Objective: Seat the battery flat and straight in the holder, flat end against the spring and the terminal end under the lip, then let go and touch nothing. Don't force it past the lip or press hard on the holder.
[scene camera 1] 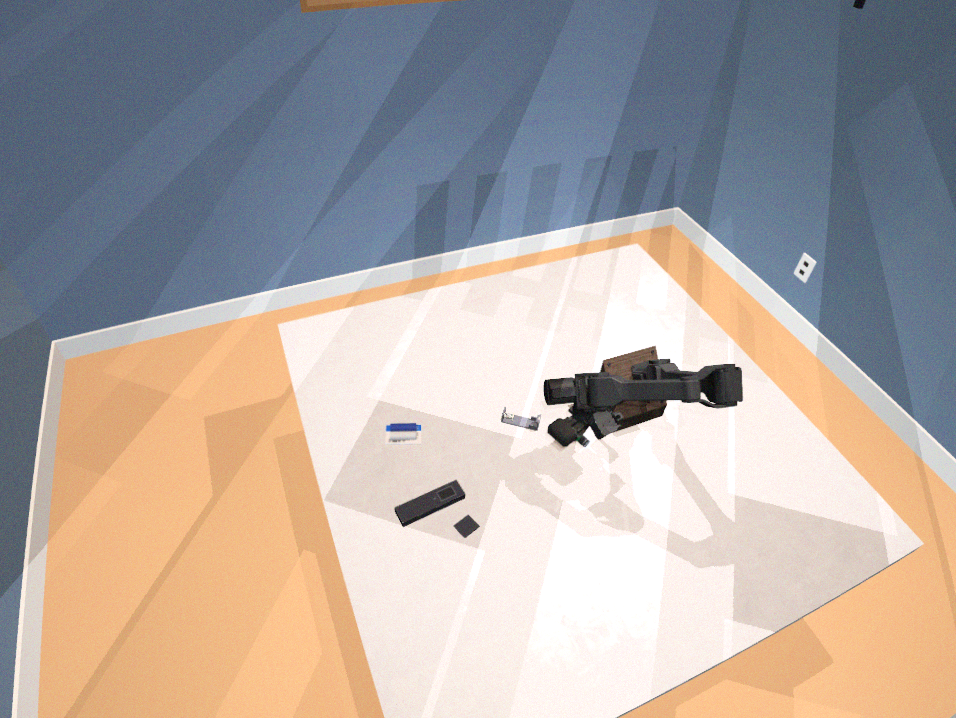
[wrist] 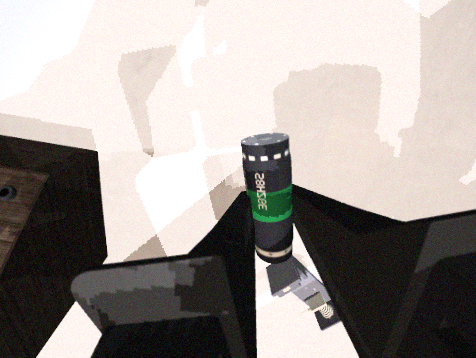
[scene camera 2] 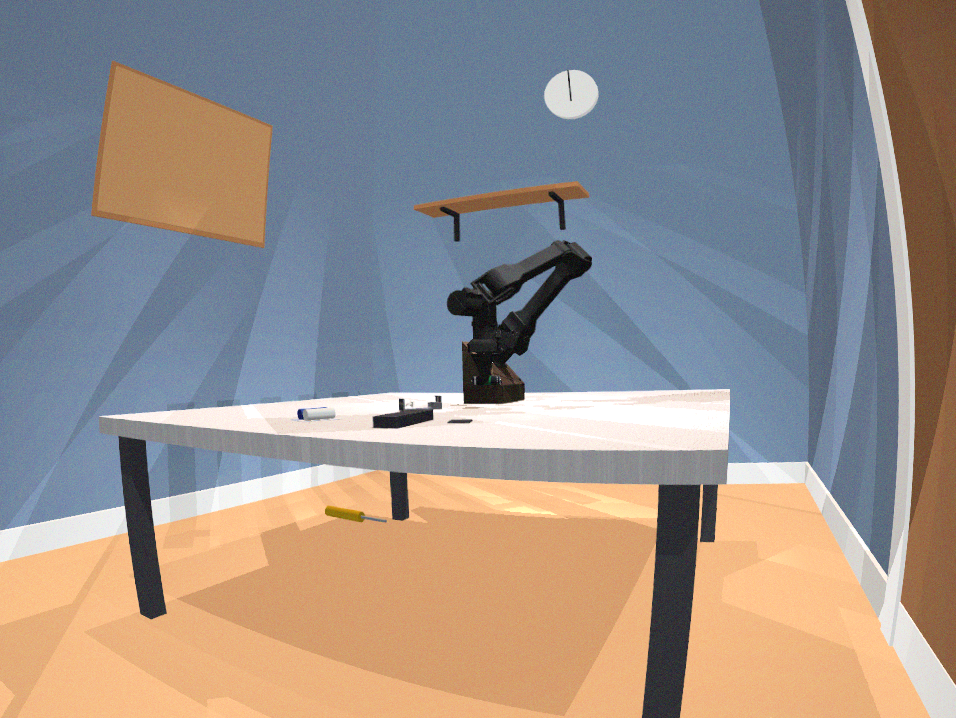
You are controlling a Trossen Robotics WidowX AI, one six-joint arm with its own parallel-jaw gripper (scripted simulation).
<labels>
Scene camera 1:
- gripper
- black remote
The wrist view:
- gripper
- battery: held by the gripper
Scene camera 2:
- gripper
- black remote
</labels>
